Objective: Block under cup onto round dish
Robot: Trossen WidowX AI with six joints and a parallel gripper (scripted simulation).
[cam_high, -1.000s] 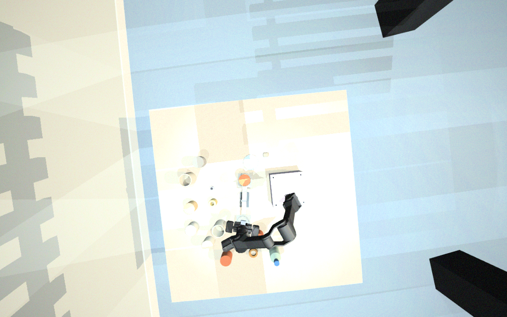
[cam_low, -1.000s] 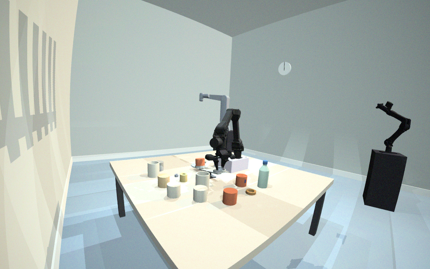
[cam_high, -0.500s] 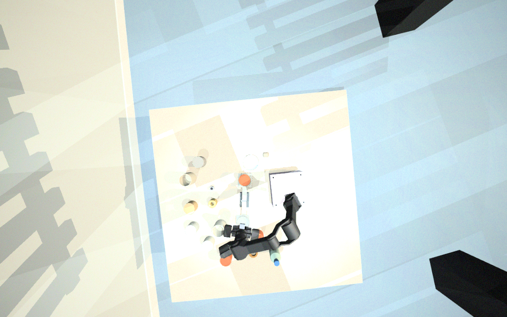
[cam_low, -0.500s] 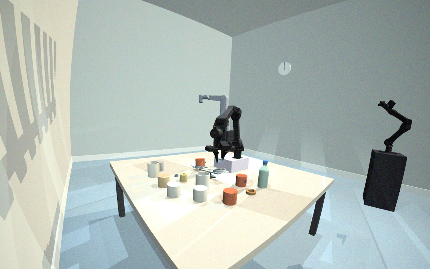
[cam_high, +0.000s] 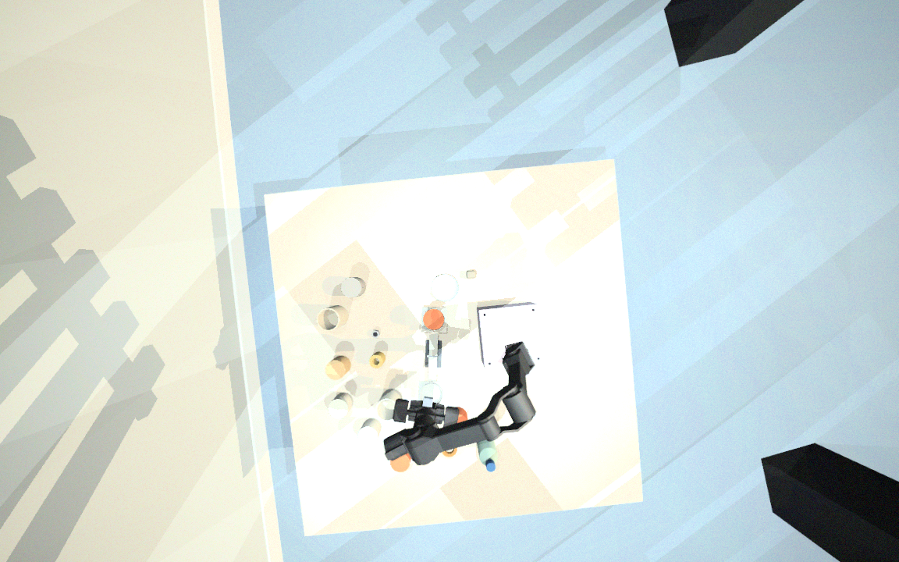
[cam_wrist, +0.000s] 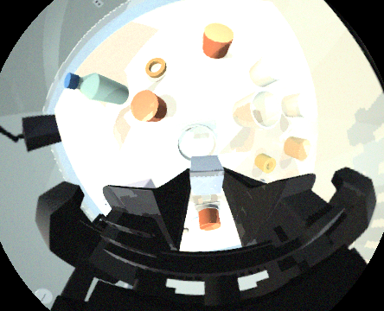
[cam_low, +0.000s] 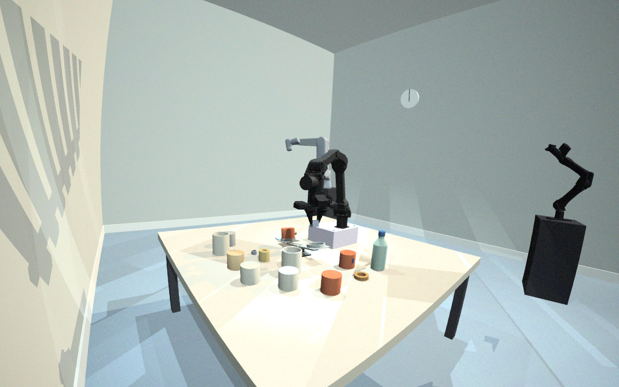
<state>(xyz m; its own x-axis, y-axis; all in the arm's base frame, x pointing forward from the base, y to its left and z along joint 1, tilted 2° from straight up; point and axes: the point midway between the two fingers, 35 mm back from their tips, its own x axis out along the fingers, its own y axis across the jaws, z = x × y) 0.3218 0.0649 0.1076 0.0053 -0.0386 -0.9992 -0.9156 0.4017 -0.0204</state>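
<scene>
Now: the round white dish 33 cm to the right of my gripper tip, 17 cm below it and 14 cm behind it. From my gripper tip the other things lie so: bottle (26 cm to the left, 14 cm behind, 6 cm below); pale grey-blue block (right at my gripper tip); orange ring (25 cm to the left, 16 cm below).
</scene>
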